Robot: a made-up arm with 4 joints. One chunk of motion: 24 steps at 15 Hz.
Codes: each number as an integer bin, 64 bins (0 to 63) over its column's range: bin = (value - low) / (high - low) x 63, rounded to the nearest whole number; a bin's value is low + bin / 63 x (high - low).
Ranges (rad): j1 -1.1..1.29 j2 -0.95..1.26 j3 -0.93..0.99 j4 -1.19..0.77
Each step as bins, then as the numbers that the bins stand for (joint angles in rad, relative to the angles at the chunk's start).
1 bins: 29 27 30 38
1 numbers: 0.0002 -0.0029 -0.0157 -0.0078
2 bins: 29 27 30 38
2 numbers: 0.0002 -0.0029 -0.0157 -0.0078
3 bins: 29 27 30 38
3 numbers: 0.0002 -0.0029 -0.0157 -0.0078
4 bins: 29 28 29 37
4 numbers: 0.0002 0.0322 -0.0462 -0.0389
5 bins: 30 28 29 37
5 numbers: 0.0381 0.0322 -0.0462 -0.0389
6 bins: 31 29 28 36
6 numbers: 0.0760 0.0673 -0.0767 -0.0700
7 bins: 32 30 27 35
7 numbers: 0.1140 0.1024 -0.1071 -0.1011
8 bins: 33 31 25 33
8 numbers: 0.1519 0.1375 -0.1681 -0.1633
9 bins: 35 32 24 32
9 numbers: 0.2278 0.1725 -0.1986 -0.1944
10 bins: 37 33 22 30
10 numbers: 0.3037 0.2076 -0.2595 -0.2567
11 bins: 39 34 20 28
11 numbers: 0.3795 0.2427 -0.3205 -0.3189
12 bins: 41 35 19 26
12 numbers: 0.4554 0.2778 -0.3510 -0.3811
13 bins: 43 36 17 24
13 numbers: 0.5313 0.3129 -0.4119 -0.4433
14 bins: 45 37 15 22
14 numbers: 0.6071 0.3479 -0.4729 -0.5056
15 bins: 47 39 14 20
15 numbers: 0.6830 0.4181 -0.5033 -0.5678
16 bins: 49 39 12 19
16 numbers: 0.7589 0.4181 -0.5643 -0.5989
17 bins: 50 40 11 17
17 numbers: 0.7968 0.4532 -0.5948 -0.6611
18 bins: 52 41 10 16
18 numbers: 0.8727 0.4883 -0.6252 -0.6922
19 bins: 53 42 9 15
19 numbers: 0.9106 0.5233 -0.6557 -0.7233
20 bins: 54 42 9 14
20 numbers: 0.9486 0.5233 -0.6557 -0.7544
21 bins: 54 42 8 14
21 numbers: 0.9486 0.5233 -0.6862 -0.7544
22 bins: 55 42 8 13
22 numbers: 0.9865 0.5233 -0.6862 -0.7856
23 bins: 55 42 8 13
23 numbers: 0.9865 0.5233 -0.6862 -0.7856
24 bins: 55 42 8 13
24 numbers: 0.9865 0.5233 -0.6862 -0.7856
